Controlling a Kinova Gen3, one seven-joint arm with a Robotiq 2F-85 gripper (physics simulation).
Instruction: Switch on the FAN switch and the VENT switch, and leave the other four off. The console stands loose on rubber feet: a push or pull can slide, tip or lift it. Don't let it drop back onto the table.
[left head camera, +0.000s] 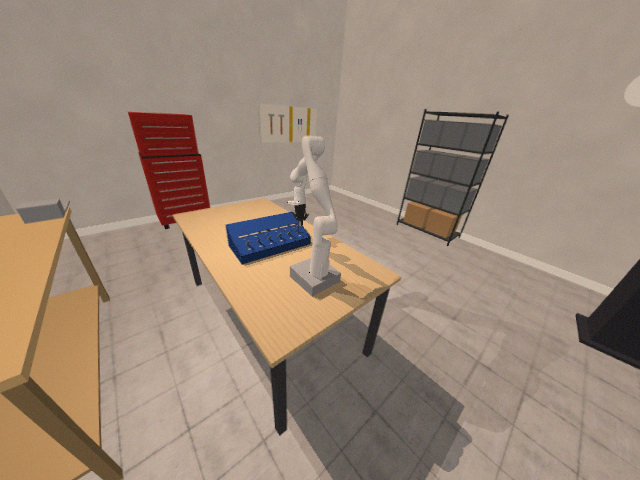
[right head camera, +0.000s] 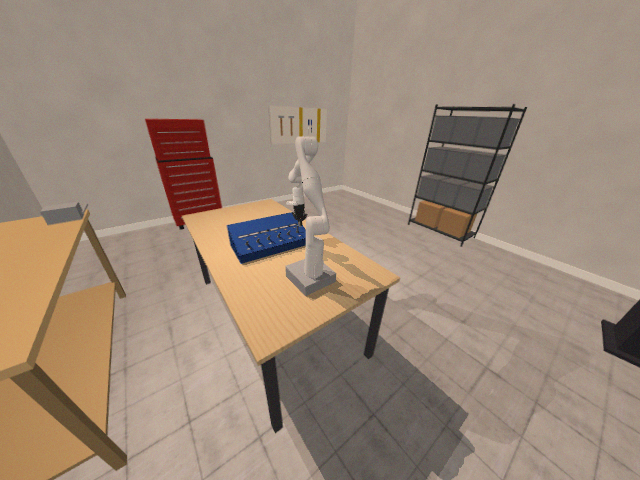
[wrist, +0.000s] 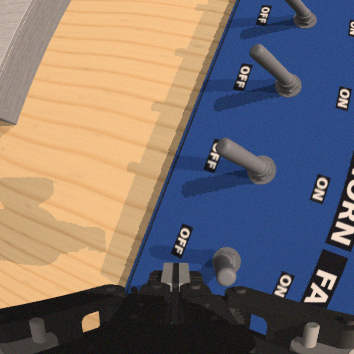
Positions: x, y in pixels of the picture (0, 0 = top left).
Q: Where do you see a blue console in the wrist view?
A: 280, 229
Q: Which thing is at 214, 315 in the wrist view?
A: My gripper.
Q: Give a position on a blue console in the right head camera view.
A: At 243, 236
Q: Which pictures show the blue console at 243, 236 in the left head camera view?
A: The left head camera view, the right head camera view and the wrist view: all of them.
